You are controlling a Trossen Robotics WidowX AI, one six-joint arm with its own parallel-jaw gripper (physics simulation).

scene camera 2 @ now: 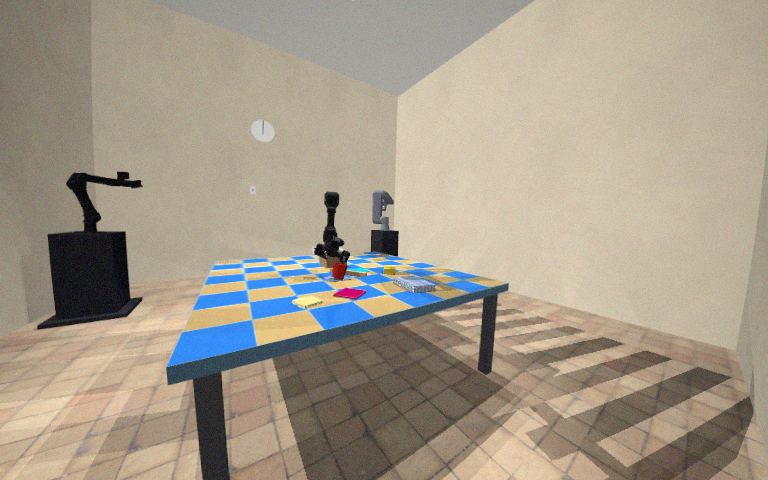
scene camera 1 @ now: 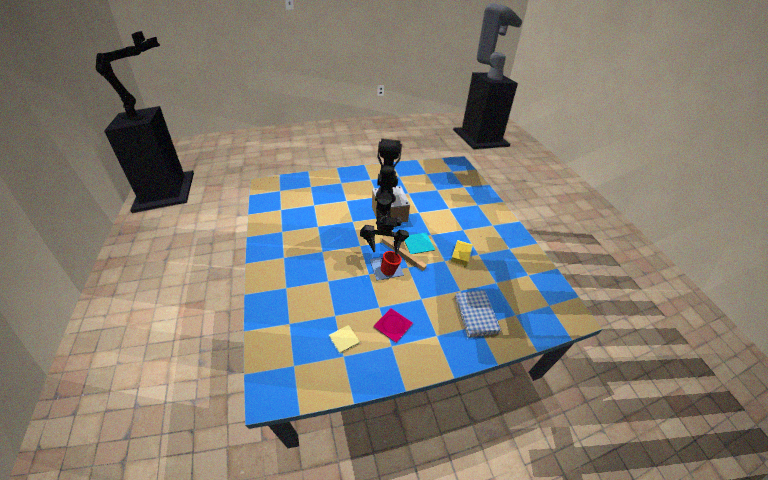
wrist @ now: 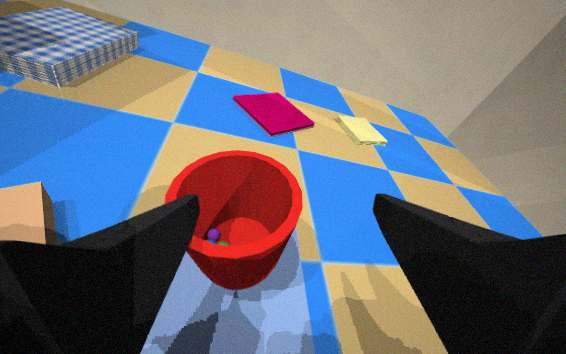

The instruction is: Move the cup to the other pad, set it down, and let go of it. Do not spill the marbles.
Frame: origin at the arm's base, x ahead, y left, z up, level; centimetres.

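Seen in the pictures: gripper, fingertip midpoint: point(scene camera 2: 335, 261) point(scene camera 1: 385, 253) point(wrist: 287, 202).
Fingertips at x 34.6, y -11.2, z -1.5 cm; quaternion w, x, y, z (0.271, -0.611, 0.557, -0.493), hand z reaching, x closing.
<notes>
A point is followed by its place in that frame.
The red cup point(scene camera 1: 390, 264) {x 39.1, y -10.7, z -3.0 cm} point(scene camera 2: 339, 271) {x 39.0, y -11.0, z -6.0 cm} point(wrist: 240, 270) {x 32.5, y -9.4, z -4.9 cm} stands on a pale blue-grey pad point(scene camera 1: 380, 273) {x 37.3, y -13.0, z -8.8 cm} point(wrist: 282, 310). A few marbles, among them a purple one point(wrist: 214, 233) {x 36.7, y -8.3, z -8.6 cm}, show inside the cup near its left wall in the wrist view. My gripper point(scene camera 1: 385, 251) {x 34.6, y -11.1, z -1.5 cm} point(wrist: 287, 202) {x 34.6, y -11.1, z -1.5 cm} is open and empty. In the wrist view its left fingertip overlaps the cup's left rim, and its right fingertip stands well to the right of the cup. A magenta square with a circle point(scene camera 1: 393, 324) {x 60.3, y -16.3, z -9.8 cm} point(scene camera 2: 349, 293) {x 61.4, y -17.2, z -9.8 cm} point(wrist: 274, 112) {x 59.3, y -15.9, z -9.8 cm} and a cyan square point(scene camera 1: 419, 243) {x 24.6, y 8.0, z -10.3 cm} lie flat; which is the other pad I cannot tell.
A wooden stick point(scene camera 1: 417, 262) {x 36.4, y 2.1, z -8.5 cm} lies close to the cup. A yellow block point(scene camera 1: 462, 252) {x 37.0, y 22.4, z -7.6 cm} point(scene camera 2: 389, 270) {x 40.2, y 19.6, z -8.5 cm}, a checked cloth point(scene camera 1: 478, 313) {x 66.1, y 14.2, z -8.1 cm} point(scene camera 2: 414, 284) {x 69.8, y 10.5, z -8.1 cm} point(wrist: 65, 37) {x 63.2, y 12.8, z -8.1 cm} and a pale yellow notepad point(scene camera 1: 344, 339) {x 61.5, y -34.0, z -9.7 cm} point(scene camera 2: 307, 301) {x 62.2, y -34.2, z -9.6 cm} point(wrist: 361, 130) {x 60.2, y -33.1, z -9.6 cm} are on the table. A box point(scene camera 1: 400, 212) {x 9.1, y 4.3, z -4.4 cm} stands by the arm.
</notes>
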